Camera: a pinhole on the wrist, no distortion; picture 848 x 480 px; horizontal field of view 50.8 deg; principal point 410.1 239.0 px. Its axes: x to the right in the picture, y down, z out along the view. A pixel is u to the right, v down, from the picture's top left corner.
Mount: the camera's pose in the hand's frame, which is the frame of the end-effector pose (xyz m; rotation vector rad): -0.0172 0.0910 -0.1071 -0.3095 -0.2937 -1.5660
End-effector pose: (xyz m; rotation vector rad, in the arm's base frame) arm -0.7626 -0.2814 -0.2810 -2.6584 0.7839 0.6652
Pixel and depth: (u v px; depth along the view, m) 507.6 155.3 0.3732
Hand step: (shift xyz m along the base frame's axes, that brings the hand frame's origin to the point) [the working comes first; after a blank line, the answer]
In the camera's frame: 0.0407 -0.0350 0.3732

-0.2342 -0.0357 -0.2199
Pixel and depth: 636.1 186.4 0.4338
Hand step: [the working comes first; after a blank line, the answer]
In the camera's frame: 0.1098 -0.0256 0.4338

-0.2321 0.0262 -0.2884
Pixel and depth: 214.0 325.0 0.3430
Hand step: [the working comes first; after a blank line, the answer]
In the camera's frame: -0.0753 0.0330 0.3430

-0.2118 -0.1711 -0.2072
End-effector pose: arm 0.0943 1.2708 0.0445 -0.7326 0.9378 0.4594
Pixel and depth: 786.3 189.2 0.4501
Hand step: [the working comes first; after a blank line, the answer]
In the camera's frame: 0.1896 -0.0251 0.4501

0.1377 0.3361 0.1489
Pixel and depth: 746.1 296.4 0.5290
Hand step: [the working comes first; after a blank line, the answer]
In the camera's frame: 0.1991 0.0340 0.5290

0.1989 0.4083 0.1200
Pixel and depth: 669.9 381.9 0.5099
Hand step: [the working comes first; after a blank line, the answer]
In the camera's frame: 0.1484 0.0816 0.5099

0.1784 0.4095 0.0509
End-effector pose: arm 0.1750 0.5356 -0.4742 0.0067 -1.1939 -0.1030
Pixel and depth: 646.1 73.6 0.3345
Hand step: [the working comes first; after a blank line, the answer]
In the camera's frame: 0.0884 -0.0620 0.3345

-0.2369 0.1527 0.0247
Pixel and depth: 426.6 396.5 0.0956
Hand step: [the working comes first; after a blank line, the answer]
In the camera's frame: 0.0018 0.0169 0.0956

0.0265 0.1233 0.0017
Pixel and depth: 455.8 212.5 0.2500
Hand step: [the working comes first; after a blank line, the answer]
In the camera's frame: 0.0128 -0.0074 0.2500

-0.1149 0.1802 0.0381
